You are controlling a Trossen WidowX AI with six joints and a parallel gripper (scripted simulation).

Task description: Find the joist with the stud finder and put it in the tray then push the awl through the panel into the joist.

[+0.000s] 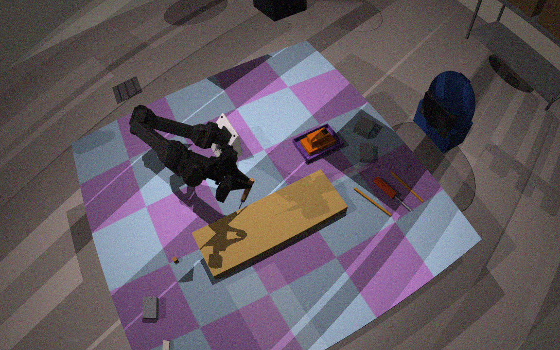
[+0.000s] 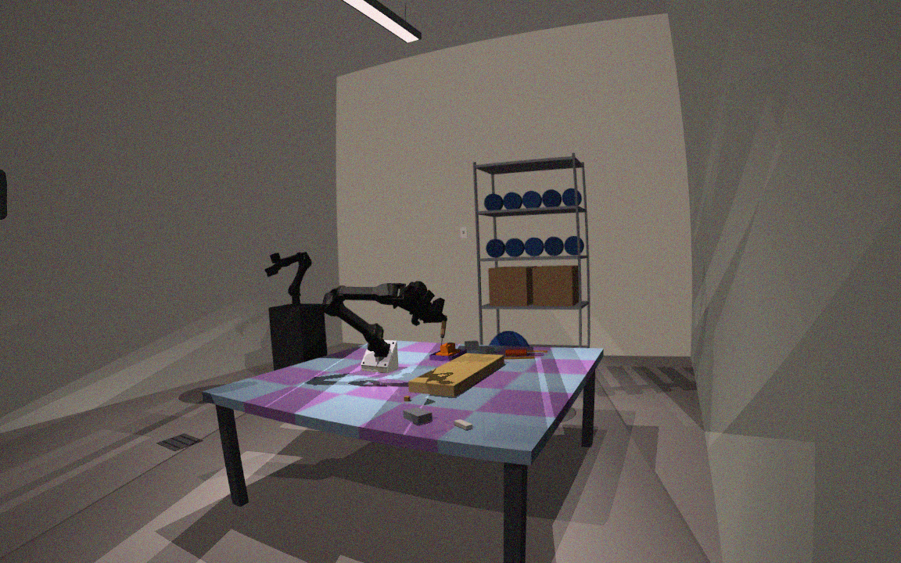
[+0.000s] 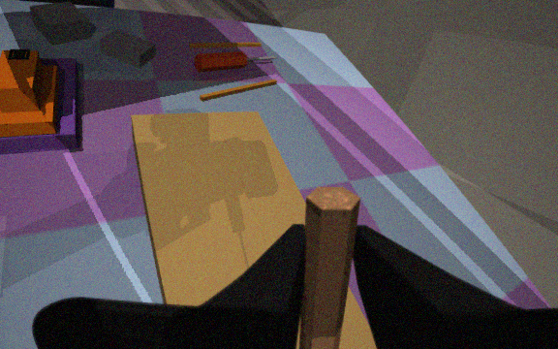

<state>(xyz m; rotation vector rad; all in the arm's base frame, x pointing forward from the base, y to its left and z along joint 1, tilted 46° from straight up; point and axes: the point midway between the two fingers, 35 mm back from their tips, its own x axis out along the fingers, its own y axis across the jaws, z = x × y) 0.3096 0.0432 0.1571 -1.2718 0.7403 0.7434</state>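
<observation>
My gripper tip is 5 cm above the awl and 3 cm to the left of it. The rest, counted from my gripper tip: purple tray: 37 cm to the left, 22 cm below, 13 cm behind; small orange cube: 33 cm to the right, 22 cm below, 2 cm behind; orange stud finder: 38 cm to the left, 18 cm below, 13 cm behind.
</observation>
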